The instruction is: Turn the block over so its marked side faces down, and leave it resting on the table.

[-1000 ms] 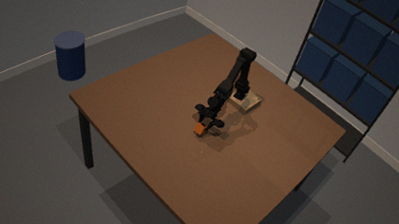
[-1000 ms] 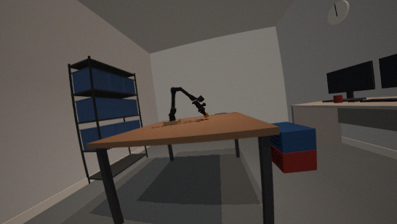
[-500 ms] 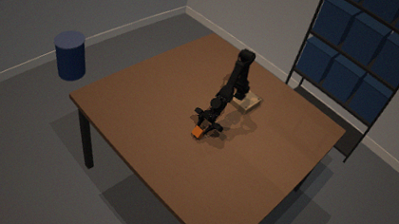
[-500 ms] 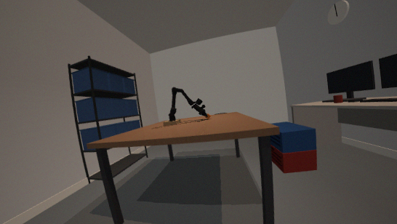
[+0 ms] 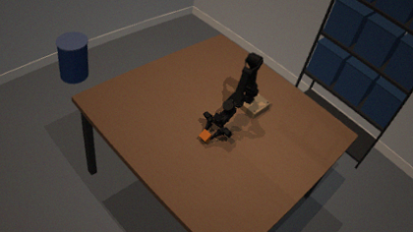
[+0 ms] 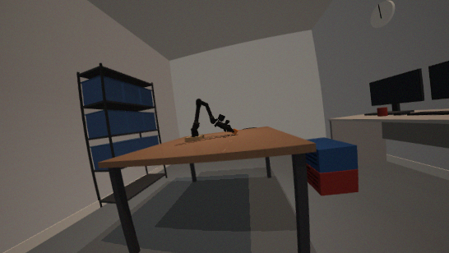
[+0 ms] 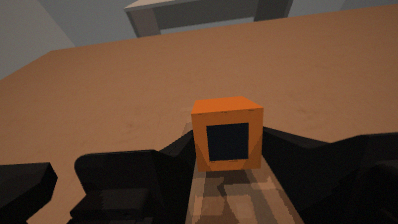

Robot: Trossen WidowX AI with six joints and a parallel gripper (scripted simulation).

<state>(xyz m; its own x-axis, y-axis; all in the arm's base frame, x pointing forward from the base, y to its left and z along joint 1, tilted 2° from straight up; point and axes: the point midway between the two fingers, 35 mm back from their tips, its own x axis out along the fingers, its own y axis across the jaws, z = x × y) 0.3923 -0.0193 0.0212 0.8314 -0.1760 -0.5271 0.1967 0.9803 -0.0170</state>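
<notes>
Right now the block is 10 mm behind my gripper tip and 10 mm above it.
</notes>
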